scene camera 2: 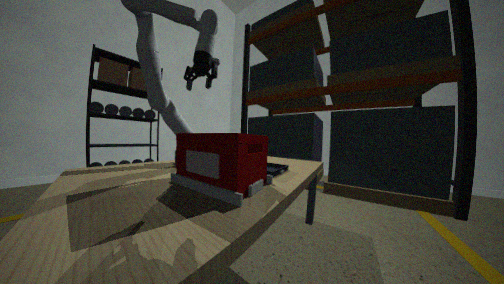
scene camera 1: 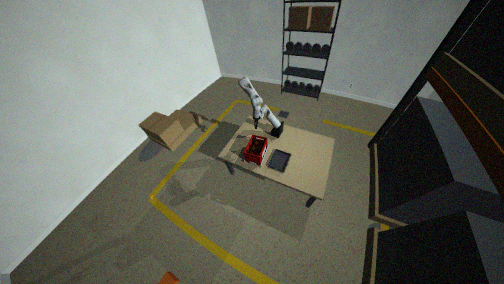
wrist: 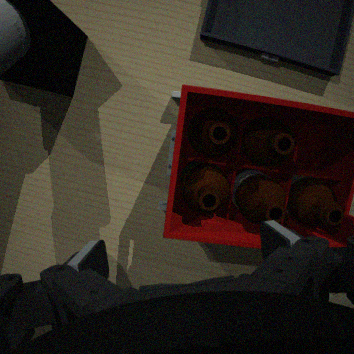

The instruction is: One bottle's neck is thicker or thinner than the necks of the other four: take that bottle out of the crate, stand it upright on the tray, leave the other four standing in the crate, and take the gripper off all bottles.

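Places are measured from the arm's base along level axes (x ahead, y left, z up), in metres.
Pixels of known places: gripper, fingertip midpoint: (scene camera 2: 197, 89) (scene camera 1: 256, 125) (wrist: 183, 247); arm's base at its link origin: (scene camera 1: 277, 126) (wrist: 0, 27).
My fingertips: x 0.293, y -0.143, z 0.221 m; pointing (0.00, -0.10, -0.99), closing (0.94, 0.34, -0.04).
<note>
For each thing: its top centre in the pictures, then the offset to it from my fingertips. Level surfaces: height alone.
- red crate at its top centre: (wrist: 284, 178) (scene camera 2: 222, 134) (scene camera 1: 255, 144) 0.118 m ahead, 0.035 m left, 0.179 m down
- dark tray at its top centre: (scene camera 2: 259, 164) (scene camera 1: 279, 159) 0.100 m ahead, 0.320 m left, 0.329 m down
- wooden table at its surface level: 0.354 m down
The red crate (scene camera 1: 253, 158) (scene camera 2: 227, 160) (wrist: 171, 200) stands on the table. In the wrist view it holds brown bottles: back left (wrist: 229, 134), back middle (wrist: 270, 142), front left (wrist: 207, 182), front middle (wrist: 257, 195) and front right (wrist: 312, 200). The back right compartment holds no bottle. The necks look much alike; I cannot tell which differs. The dark tray (scene camera 1: 279, 161) (scene camera 2: 278, 169) (wrist: 280, 30) lies beside the crate and bears no bottle. My gripper (scene camera 1: 256, 125) (scene camera 2: 199, 86) (wrist: 183, 247) is open and empty, high above the table and apart from the bottles.
The wooden table (scene camera 1: 312, 150) (scene camera 2: 40, 220) (wrist: 135, 60) bears the arm's dark base (scene camera 1: 277, 131) (wrist: 55, 50) near its back edge. A black shelf rack (scene camera 1: 303, 30) stands by the wall. Brown boxes (scene camera 1: 167, 132) stand on the floor left of the table.
</note>
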